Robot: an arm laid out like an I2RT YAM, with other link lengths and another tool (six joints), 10 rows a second.
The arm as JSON. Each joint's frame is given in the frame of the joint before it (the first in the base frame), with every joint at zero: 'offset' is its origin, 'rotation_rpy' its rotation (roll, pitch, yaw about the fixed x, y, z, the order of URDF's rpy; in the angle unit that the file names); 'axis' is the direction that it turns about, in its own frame. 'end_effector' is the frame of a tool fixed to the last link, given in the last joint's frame.
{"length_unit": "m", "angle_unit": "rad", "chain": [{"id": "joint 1", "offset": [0.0, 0.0, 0.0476], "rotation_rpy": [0.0, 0.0, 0.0], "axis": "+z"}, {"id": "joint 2", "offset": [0.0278, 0.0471, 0.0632], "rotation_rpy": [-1.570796, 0.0, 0.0], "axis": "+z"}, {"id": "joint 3", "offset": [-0.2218, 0.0, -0.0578], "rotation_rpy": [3.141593, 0.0, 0.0], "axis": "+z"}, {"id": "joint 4", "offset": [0.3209, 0.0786, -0.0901], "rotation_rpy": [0.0, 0.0, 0.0], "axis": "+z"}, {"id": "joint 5", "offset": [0.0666, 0.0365, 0.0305], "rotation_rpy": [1.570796, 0.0, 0.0], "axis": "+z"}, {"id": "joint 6", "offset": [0.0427, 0.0, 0.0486], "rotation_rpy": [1.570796, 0.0, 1.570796], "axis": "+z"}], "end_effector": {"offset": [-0.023, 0.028, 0.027], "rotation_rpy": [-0.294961, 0.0, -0.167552]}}
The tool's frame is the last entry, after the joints.
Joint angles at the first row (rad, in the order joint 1, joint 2, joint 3, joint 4, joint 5, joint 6):
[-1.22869, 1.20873, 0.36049, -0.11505, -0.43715, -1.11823]
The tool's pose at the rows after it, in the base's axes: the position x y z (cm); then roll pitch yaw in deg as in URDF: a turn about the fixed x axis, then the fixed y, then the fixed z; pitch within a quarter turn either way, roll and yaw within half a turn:
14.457 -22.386 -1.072 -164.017 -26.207 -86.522
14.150 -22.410 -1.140 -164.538 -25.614 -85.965
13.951 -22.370 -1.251 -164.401 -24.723 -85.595
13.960 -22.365 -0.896 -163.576 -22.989 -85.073
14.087 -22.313 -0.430 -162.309 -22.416 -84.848
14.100 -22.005 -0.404 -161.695 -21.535 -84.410
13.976 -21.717 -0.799 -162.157 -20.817 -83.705
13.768 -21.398 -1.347 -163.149 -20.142 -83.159
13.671 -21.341 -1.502 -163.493 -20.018 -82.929
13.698 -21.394 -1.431 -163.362 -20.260 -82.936
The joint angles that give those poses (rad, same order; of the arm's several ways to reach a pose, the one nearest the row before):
[-1.24096, 1.21642, 0.35895, -0.12572, -0.43871, -1.13657]
[-1.25168, 1.22253, 0.36354, -0.14416, -0.44330, -1.15500]
[-1.26094, 1.23179, 0.36814, -0.15947, -0.45708, -1.16736]
[-1.26705, 1.23793, 0.38801, -0.20392, -0.48465, -1.17654]
[-1.26862, 1.22414, 0.39419, -0.23005, -0.51076, -1.17810]
[-1.26862, 1.21795, 0.39118, -0.24850, -0.52768, -1.18270]
[-1.26859, 1.22869, 0.38657, -0.25308, -0.52772, -1.19493]
[-1.26859, 1.24245, 0.37889, -0.25158, -0.51701, -1.20563]
[-1.27011, 1.24710, 0.37732, -0.25155, -0.51388, -1.21181]
[-1.27013, 1.24411, 0.37734, -0.25003, -0.51541, -1.21183]

